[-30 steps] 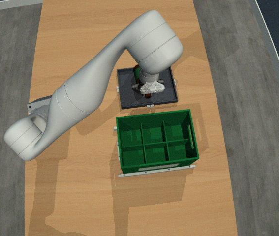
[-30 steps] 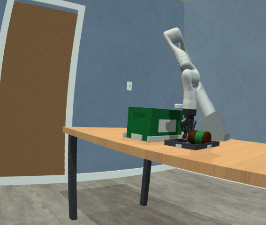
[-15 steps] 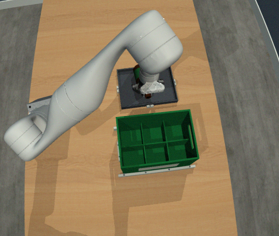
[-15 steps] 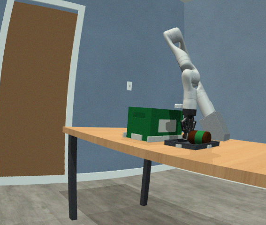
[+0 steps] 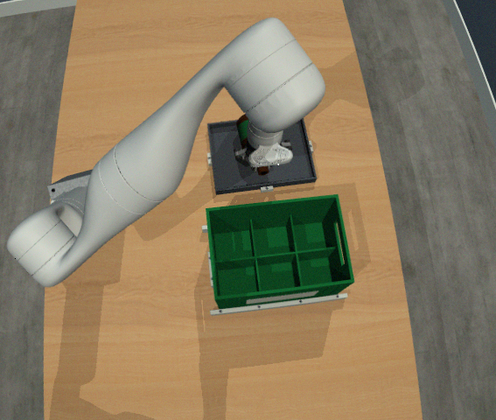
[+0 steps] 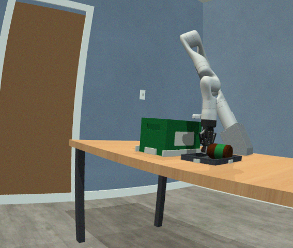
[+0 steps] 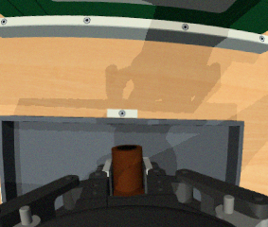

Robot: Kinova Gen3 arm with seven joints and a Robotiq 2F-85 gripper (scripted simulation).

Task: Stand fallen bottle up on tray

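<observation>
Now: the brown bottle 1 cm behind my hand and 5 cm to the left of it. Round my hand: green crate 3 cm ahead, 24 cm to the right, 4 cm above; then dark grey tray 5 cm to the left, 3 cm below.
</observation>
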